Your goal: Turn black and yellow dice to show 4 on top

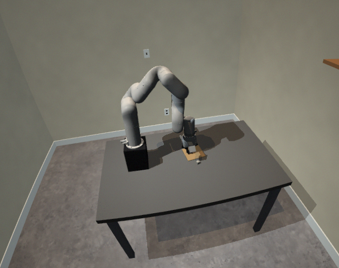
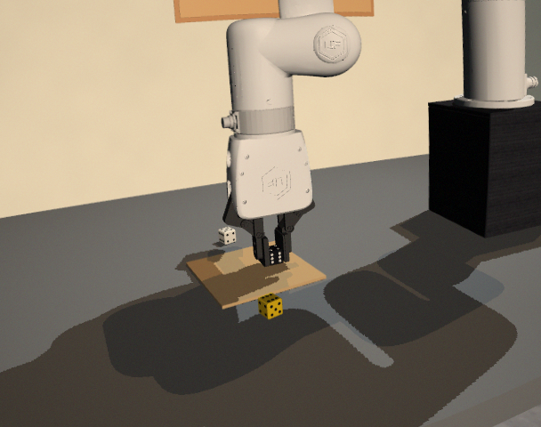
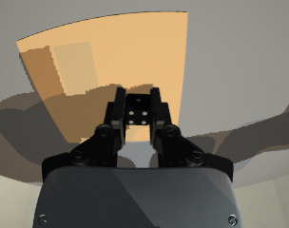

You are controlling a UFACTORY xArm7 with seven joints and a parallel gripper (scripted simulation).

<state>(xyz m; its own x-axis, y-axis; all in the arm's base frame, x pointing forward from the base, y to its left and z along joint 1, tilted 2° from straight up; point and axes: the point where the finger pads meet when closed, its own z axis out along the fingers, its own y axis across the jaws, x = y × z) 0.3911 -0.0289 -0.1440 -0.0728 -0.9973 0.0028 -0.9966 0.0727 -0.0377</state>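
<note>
The black die is 10 mm below my hand. From my hand the other things lie so: tan mat: 30 mm below, 30 mm ahead; yellow die: 110 mm to the left, 60 mm ahead, 20 mm below; white die: 120 mm to the right, 20 mm below, 20 mm ahead.
</note>
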